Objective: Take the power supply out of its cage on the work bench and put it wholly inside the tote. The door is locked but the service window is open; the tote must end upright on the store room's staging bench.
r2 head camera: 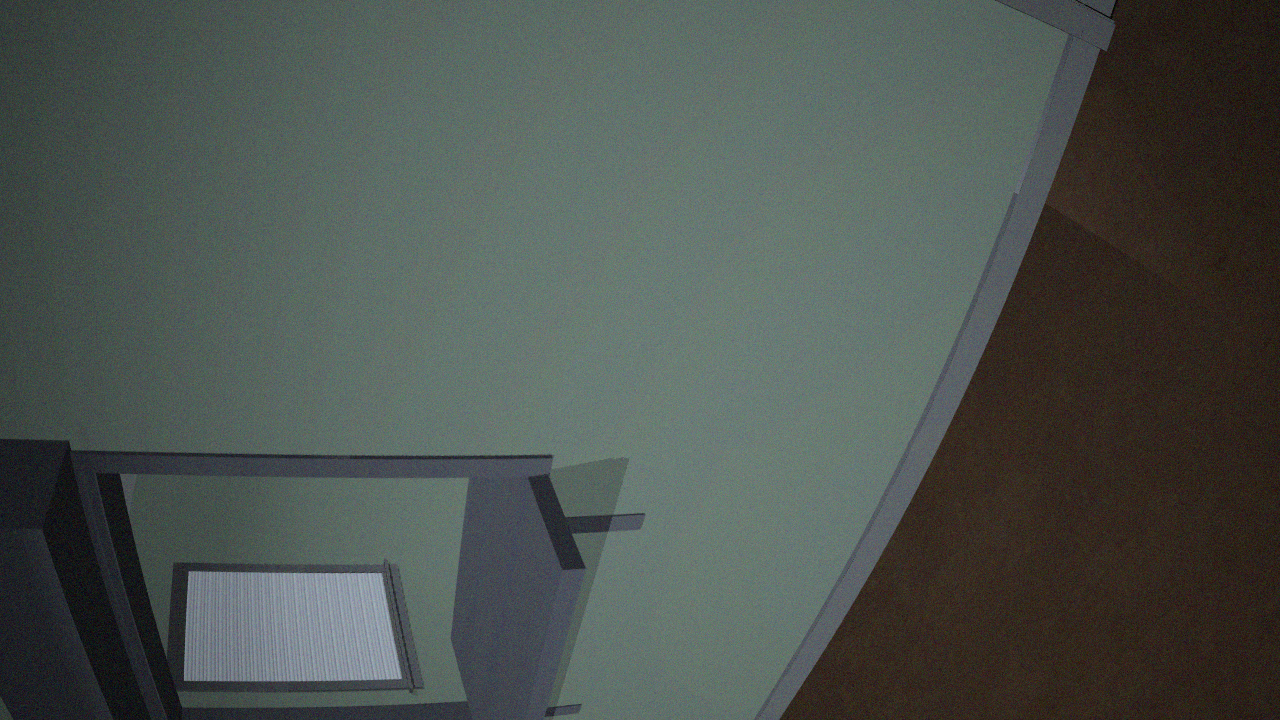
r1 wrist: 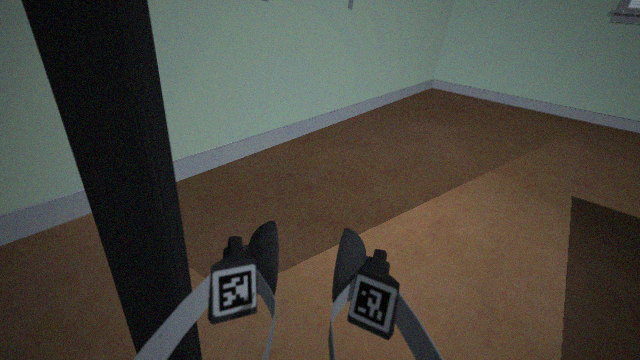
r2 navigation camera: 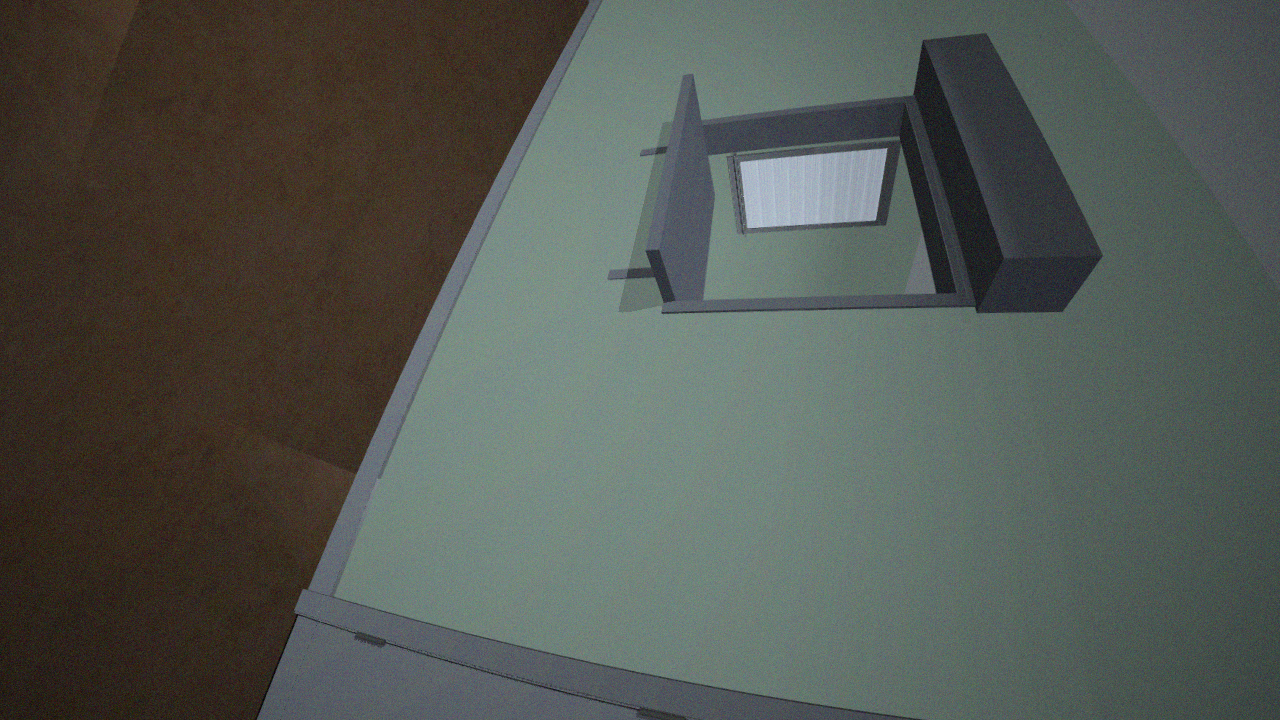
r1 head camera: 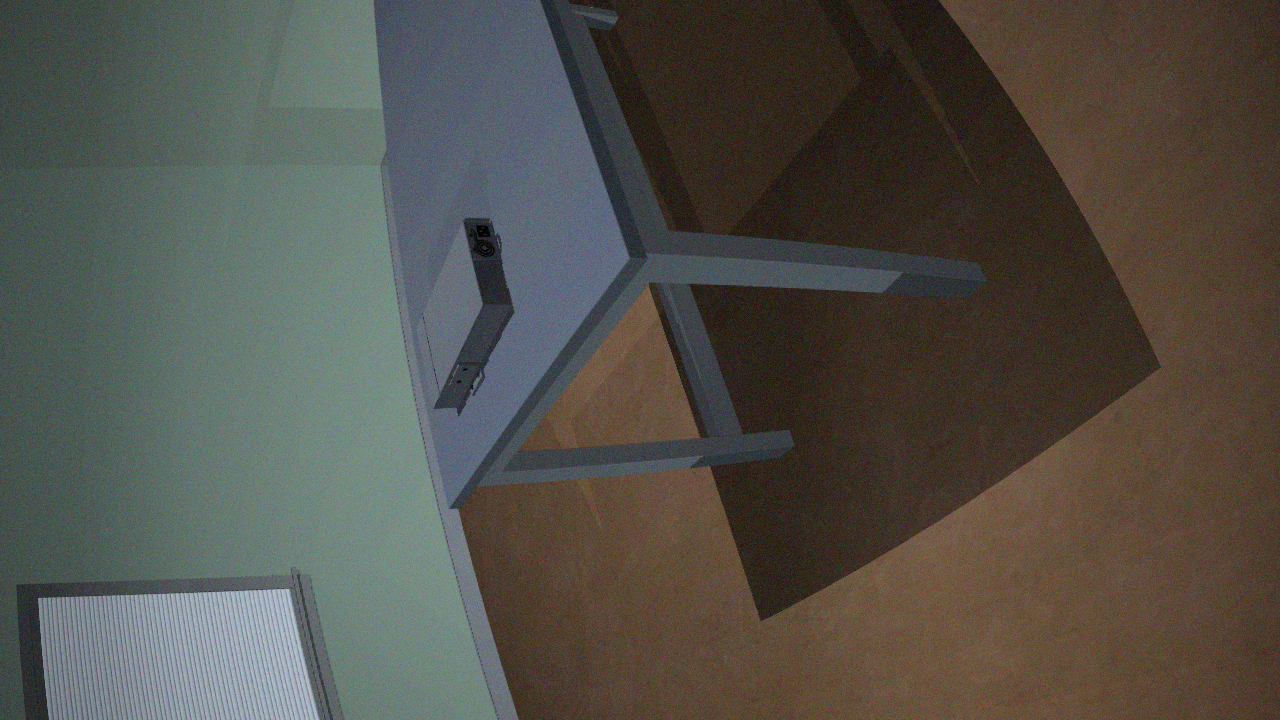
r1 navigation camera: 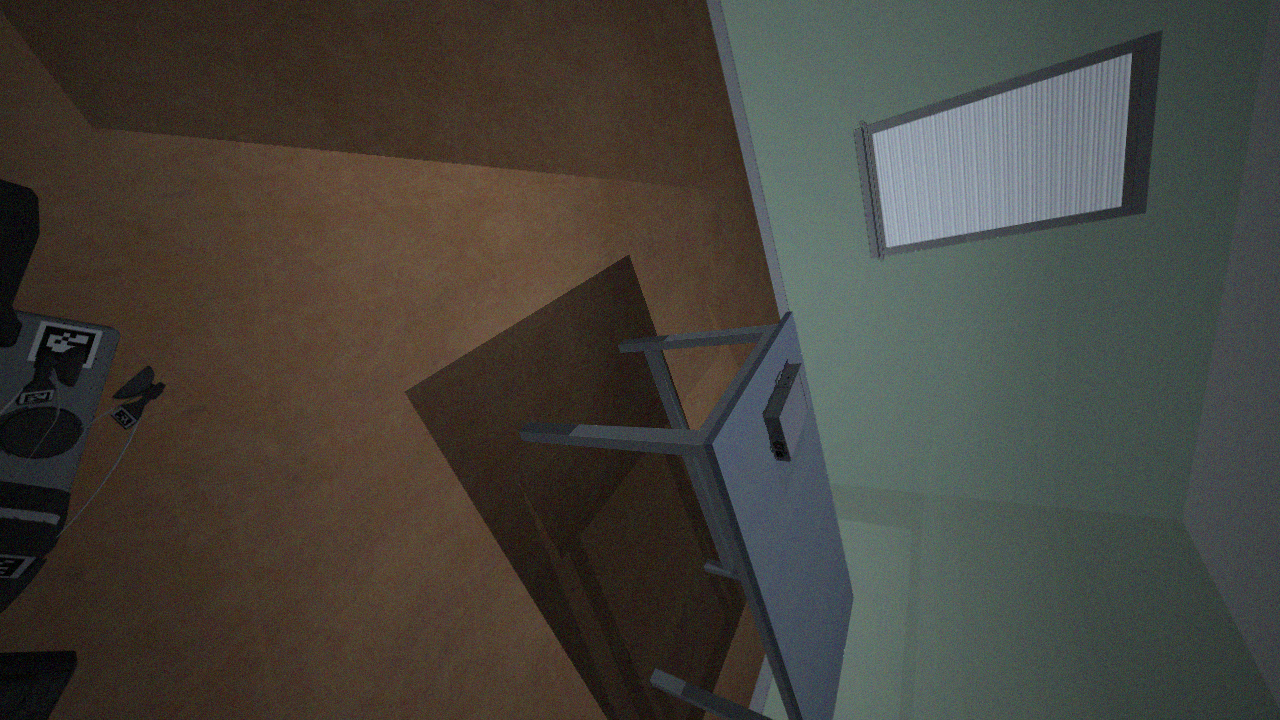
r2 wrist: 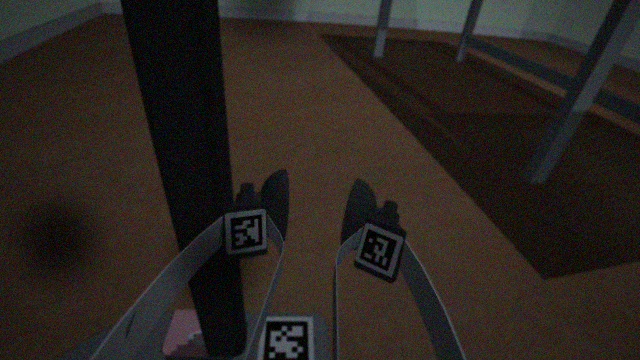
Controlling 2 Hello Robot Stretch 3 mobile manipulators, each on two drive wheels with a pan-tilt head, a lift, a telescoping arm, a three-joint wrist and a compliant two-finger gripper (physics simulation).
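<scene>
The power supply (r1 head camera: 465, 300) (r1 navigation camera: 789, 413) is a grey box with a socket and round fan at one end, lying on the work bench (r1 head camera: 563, 205) (r1 navigation camera: 787, 537). Small handles show on it; where its cage begins is hard to tell. The open service window (r2 head camera: 313, 465) (r2 navigation camera: 805, 303) shows in r2's head and navigation views. The tote does not show. My r1 gripper (r1 wrist: 308, 245) (r1 navigation camera: 100, 376) is open with nothing between its fingers, over the floor and away from the bench. My r2 gripper (r2 wrist: 321, 194) is open with nothing between its fingers, above its own base.
A sill board (r2 head camera: 510, 573) (r2 navigation camera: 684, 188) juts from the window's lower edge, and a long dark box (r2 navigation camera: 1038, 170) from its upper edge. A hinged door (r2 navigation camera: 384, 689) is at lower left. Bench legs (r2 wrist: 575, 105) stand right in r2's wrist view. Dark masts (r1 wrist: 120, 150) (r2 wrist: 185, 125) stand beside both grippers.
</scene>
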